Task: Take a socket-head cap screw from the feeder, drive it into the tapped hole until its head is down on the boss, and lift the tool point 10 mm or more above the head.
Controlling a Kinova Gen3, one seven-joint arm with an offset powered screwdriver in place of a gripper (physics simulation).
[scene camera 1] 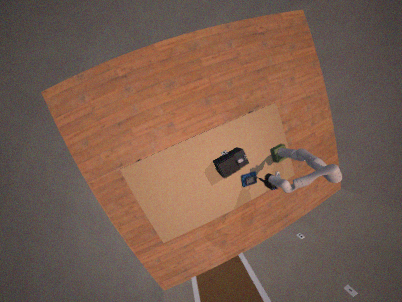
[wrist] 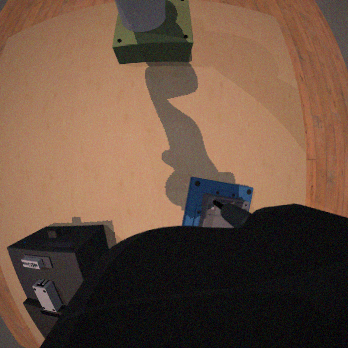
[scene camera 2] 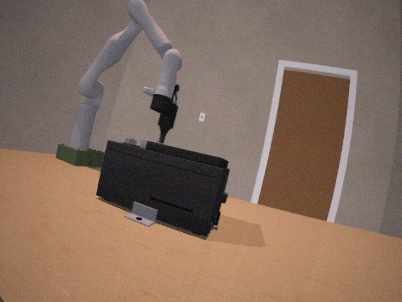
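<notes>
The feeder, a black box (scene camera 1: 227, 166) (scene camera 2: 150, 175) (wrist: 62, 265), stands on the tan mat, with a small pale block (wrist: 47, 296) on its front in the wrist view. A blue fixture plate (scene camera 1: 243, 181) (wrist: 191, 209) lies beside it and bears a grey workpiece (wrist: 212, 218), partly hidden by the black tool housing. My screwdriver (scene camera 1: 259, 178) (scene camera 2: 162, 140) (wrist: 216, 203) points down; its tip overlaps the grey workpiece in the wrist view. The height of the tip above the workpiece is hard to tell, and its lower end is hidden behind the feeder in scene camera 2. Neither a screw at the tip nor the tapped hole can be made out.
The arm's green base (scene camera 1: 276, 154) (scene camera 2: 75, 155) (wrist: 155, 54) stands at the mat's end. The tan mat (scene camera 1: 185, 210) (wrist: 75, 125) lies on the wooden table (scene camera 1: 175, 80). A small metal bracket (scene camera 2: 145, 212) stands at the feeder's side. The arm's shadow crosses the mat.
</notes>
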